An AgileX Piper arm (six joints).
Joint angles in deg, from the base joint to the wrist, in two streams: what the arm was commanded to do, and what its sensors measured. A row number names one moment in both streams.
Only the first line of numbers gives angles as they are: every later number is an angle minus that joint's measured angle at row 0.
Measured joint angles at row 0:
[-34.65 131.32 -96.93 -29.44 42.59 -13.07]
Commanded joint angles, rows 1 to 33:
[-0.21 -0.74 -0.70 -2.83 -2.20 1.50]
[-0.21 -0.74 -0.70 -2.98 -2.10 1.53]
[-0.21 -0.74 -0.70 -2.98 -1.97 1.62]
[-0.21 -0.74 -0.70 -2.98 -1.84 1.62]
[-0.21 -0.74 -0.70 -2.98 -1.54 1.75]
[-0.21 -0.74 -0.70 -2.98 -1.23 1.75]
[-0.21 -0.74 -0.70 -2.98 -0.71 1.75]
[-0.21 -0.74 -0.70 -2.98 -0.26 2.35]
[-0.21 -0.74 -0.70 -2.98 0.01 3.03]
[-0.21 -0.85 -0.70 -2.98 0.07 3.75]
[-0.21 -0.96 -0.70 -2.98 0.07 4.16]
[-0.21 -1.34 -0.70 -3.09 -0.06 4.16]
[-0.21 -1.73 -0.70 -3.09 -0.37 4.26]
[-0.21 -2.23 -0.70 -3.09 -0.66 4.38]
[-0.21 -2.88 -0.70 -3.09 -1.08 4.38]
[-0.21 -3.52 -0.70 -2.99 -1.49 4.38]
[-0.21 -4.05 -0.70 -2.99 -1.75 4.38]
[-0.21 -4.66 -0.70 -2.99 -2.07 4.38]
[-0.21 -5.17 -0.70 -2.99 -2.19 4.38]
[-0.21 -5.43 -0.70 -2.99 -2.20 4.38]
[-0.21 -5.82 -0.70 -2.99 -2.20 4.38]
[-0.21 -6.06 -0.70 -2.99 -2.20 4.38]
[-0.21 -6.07 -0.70 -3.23 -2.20 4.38]
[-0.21 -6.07 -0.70 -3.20 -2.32 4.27]
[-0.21 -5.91 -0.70 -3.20 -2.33 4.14]
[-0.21 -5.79 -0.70 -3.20 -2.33 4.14]
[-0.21 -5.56 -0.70 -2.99 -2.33 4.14]
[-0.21 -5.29 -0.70 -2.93 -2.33 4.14]
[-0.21 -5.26 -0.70 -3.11 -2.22 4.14]
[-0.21 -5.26 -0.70 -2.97 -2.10 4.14]
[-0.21 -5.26 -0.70 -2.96 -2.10 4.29]
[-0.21 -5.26 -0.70 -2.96 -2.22 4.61]
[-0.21 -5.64 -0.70 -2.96 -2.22 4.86]
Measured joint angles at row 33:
[-0.07 -5.10 -0.49 -2.70 -1.80 3.87]
